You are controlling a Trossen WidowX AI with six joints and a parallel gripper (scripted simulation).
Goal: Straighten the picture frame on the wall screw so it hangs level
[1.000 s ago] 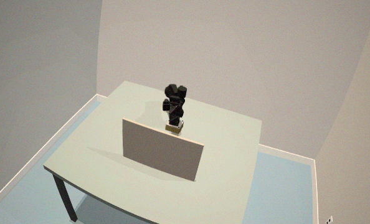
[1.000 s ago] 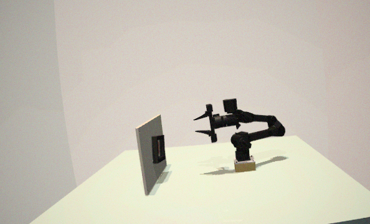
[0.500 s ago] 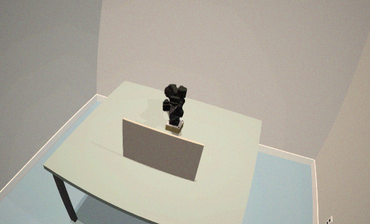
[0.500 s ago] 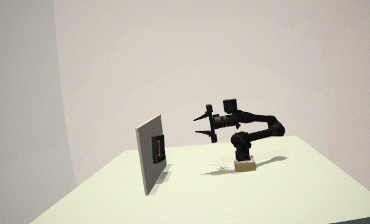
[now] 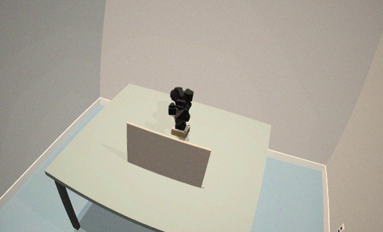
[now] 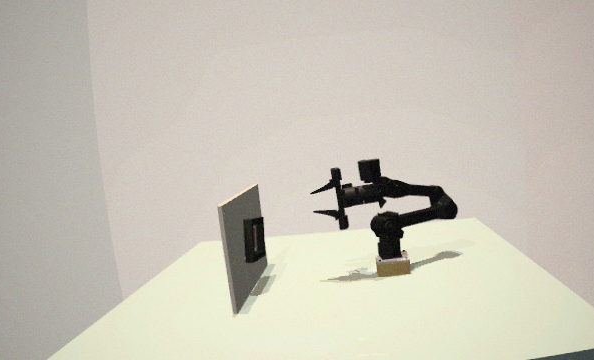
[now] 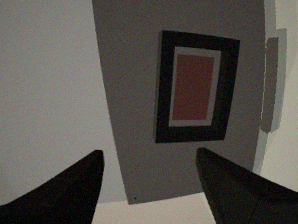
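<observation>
The picture frame is 200 mm ahead of my gripper tip, 90 mm below it and 10 mm to the right of it. Also, from my gripper tip: beige wall panel (210 mm ahead, 100 mm below).
</observation>
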